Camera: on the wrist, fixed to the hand. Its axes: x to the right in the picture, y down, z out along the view.
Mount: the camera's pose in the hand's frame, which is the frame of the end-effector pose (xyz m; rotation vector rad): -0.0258 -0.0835 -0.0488 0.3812 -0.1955 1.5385
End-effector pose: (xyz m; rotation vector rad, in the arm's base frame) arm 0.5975 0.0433 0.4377 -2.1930 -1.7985 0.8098
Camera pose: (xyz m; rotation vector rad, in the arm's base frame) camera 0.5493 0.0485 0.5253 2.7280 -0.3826 -1.2972
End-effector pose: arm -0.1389 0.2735 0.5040 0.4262 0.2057 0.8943
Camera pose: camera -0.1125 0.2205 0.4233 1.0613 -0.2018 2.3167
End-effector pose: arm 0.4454 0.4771 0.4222 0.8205 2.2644 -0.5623
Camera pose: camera 0.3824 0.4355 0.4880 2.1580 0.8142 -0.2503
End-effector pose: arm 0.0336 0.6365 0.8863 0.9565 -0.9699 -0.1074
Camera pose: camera 0.0810 0.6295 0.7984 0.3135 -1.7081 1.3250
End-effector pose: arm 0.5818 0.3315 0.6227 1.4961 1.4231 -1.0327
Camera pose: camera 0.4990 0.3718 0.6619 2.0103 -0.2911 -0.3720
